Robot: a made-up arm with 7 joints. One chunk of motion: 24 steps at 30 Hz.
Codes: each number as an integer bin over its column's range. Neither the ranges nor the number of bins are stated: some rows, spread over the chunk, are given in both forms.
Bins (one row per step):
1: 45 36 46 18 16 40
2: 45 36 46 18 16 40
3: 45 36 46 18 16 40
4: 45 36 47 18 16 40
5: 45 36 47 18 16 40
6: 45 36 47 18 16 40
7: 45 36 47 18 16 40
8: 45 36 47 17 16 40
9: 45 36 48 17 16 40
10: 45 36 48 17 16 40
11: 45 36 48 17 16 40
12: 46 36 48 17 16 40
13: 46 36 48 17 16 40
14: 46 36 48 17 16 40
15: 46 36 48 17 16 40
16: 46 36 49 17 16 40
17: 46 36 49 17 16 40
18: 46 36 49 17 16 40
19: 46 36 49 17 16 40
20: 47 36 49 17 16 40
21: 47 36 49 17 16 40
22: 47 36 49 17 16 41
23: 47 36 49 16 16 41
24: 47 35 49 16 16 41
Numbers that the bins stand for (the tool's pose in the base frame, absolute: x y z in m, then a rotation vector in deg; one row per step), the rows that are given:
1: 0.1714 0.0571 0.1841 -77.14 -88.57 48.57
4: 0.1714 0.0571 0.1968 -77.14 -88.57 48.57
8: 0.1714 0.0571 0.1968 -82.86 -88.57 48.57
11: 0.1714 0.0571 0.2095 -82.86 -88.57 48.57
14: 0.1841 0.0571 0.2095 -82.86 -88.57 48.57
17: 0.1841 0.0571 0.2222 -82.86 -88.57 48.57
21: 0.1968 0.0571 0.2222 -82.86 -88.57 48.57
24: 0.1968 0.0444 0.2222 -88.57 -88.57 54.29
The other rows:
2: 0.1714 0.0571 0.1841 -77.14 -88.57 48.57
3: 0.1714 0.0571 0.1841 -77.14 -88.57 48.57
5: 0.1714 0.0571 0.1968 -77.14 -88.57 48.57
6: 0.1714 0.0571 0.1968 -77.14 -88.57 48.57
7: 0.1714 0.0571 0.1968 -77.14 -88.57 48.57
9: 0.1714 0.0571 0.2095 -82.86 -88.57 48.57
10: 0.1714 0.0571 0.2095 -82.86 -88.57 48.57
12: 0.1841 0.0571 0.2095 -82.86 -88.57 48.57
13: 0.1841 0.0571 0.2095 -82.86 -88.57 48.57
15: 0.1841 0.0571 0.2095 -82.86 -88.57 48.57
16: 0.1841 0.0571 0.2222 -82.86 -88.57 48.57
18: 0.1841 0.0571 0.2222 -82.86 -88.57 48.57
19: 0.1841 0.0571 0.2222 -82.86 -88.57 48.57
20: 0.1968 0.0571 0.2222 -82.86 -88.57 48.57
22: 0.1968 0.0571 0.2222 -82.86 -88.57 54.29
23: 0.1968 0.0571 0.2222 -88.57 -88.57 54.29

